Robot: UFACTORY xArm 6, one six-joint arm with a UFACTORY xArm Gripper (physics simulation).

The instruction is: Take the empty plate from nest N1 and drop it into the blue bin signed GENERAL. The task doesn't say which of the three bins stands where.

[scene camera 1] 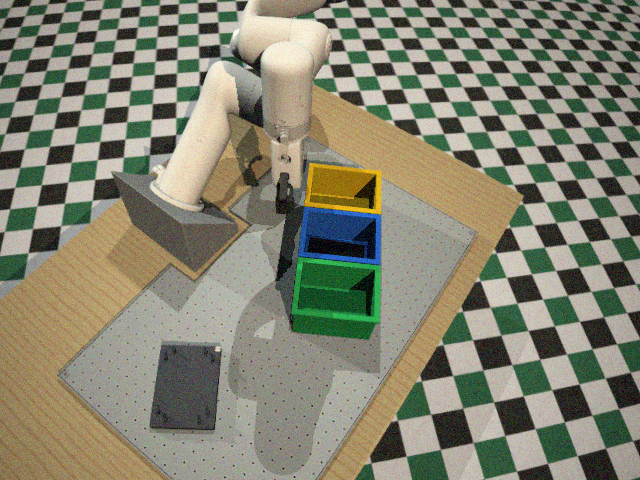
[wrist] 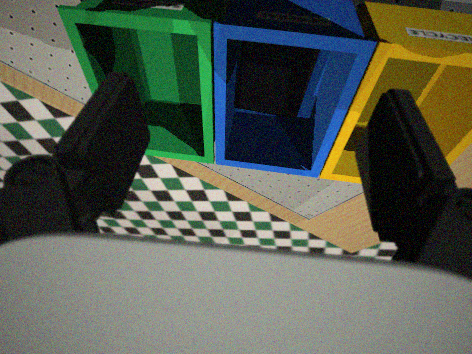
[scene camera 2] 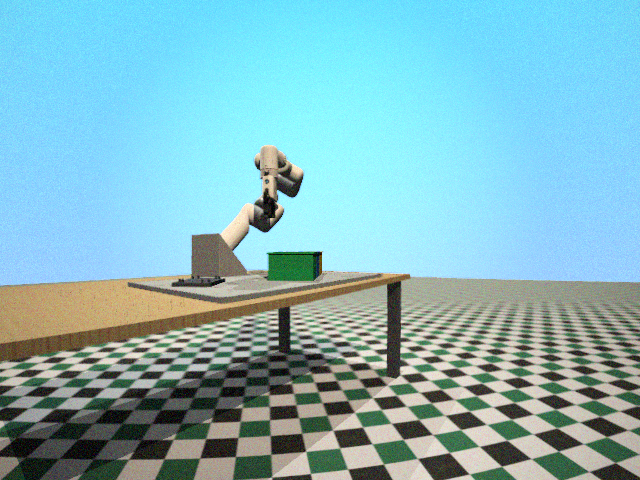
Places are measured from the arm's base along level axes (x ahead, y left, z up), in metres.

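Where they show: gripper, fingertip midpoint: (scene camera 1: 286,193) (wrist: 253,114) (scene camera 2: 269,216); arm's base, origin of the base link: (scene camera 1: 176,197) (scene camera 2: 218,252).
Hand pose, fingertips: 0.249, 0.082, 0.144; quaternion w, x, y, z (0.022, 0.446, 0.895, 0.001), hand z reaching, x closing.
Observation:
Each offset is from my fingertips to the top centre of the thing, as dx, dy, dz. Level surfaces: height alone.
The blue bin {+0.083, +0.084, -0.144} (scene camera 1: 336,223) (wrist: 295,35) stands between the other two; the lettering on its shaded side is unreadable in the wrist view. A dark shape, which looks like the plate {+0.083, +0.076, -0.223} (scene camera 1: 336,246) (wrist: 275,80), lies inside it, in deep shadow. Nest N1 {+0.047, -0.342, -0.222} (scene camera 1: 186,387) (scene camera 2: 199,282) is the dark grey block with small posts at the lower left in scene camera 1; no plate sits on it, and its label is not readable. My gripper (scene camera 1: 283,206) (scene camera 2: 268,212) (wrist: 253,114) is open and empty, high above the mat on the robot-base side of the bins.
The green bin (scene camera 1: 330,328) (scene camera 2: 292,267) (wrist: 207,100) and the yellow bin (scene camera 1: 341,179) (wrist: 425,55) flank the blue one closely. The yellow bin's sign reads "RECYCLE", partly cut off. The wedge-shaped robot base (scene camera 1: 170,229) (scene camera 2: 206,255) stands beside the perforated mat {dz -0.243} (scene camera 1: 124,356).

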